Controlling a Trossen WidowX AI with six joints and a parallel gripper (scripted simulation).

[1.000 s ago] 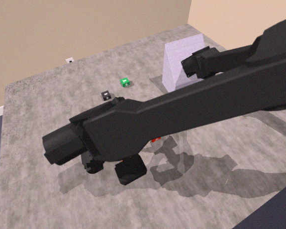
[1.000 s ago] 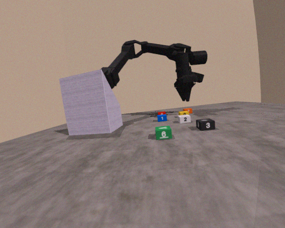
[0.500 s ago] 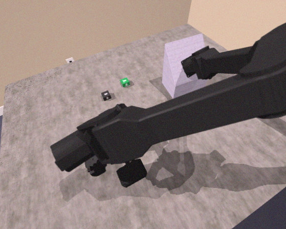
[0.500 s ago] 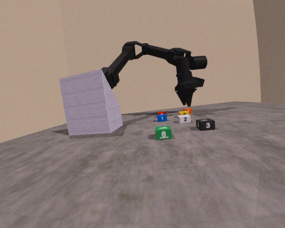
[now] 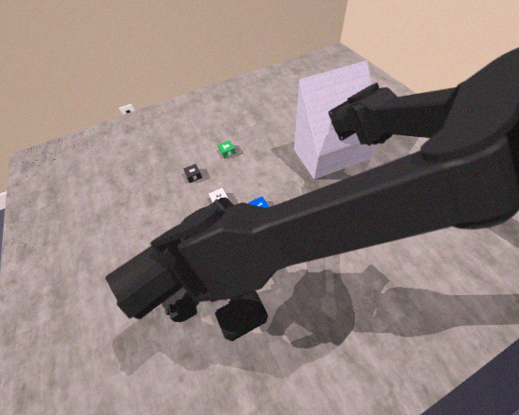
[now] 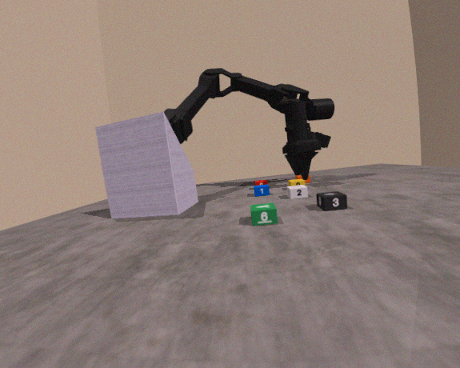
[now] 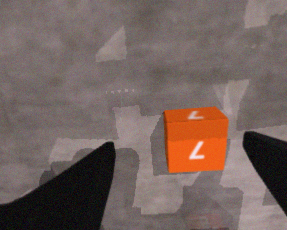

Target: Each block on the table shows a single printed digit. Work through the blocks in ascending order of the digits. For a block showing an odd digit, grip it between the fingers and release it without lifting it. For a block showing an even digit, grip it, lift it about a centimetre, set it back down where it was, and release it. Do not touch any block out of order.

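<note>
My gripper tip is 120 mm past the red 9 block and 20 mm to the left of it. Also, from my gripper tip: yellow 0 block (90 mm to the right, 40 mm behind); then blue 1 block (130 mm behind, 120 mm to the right); then orange 7 block (10 mm to the right).
</note>
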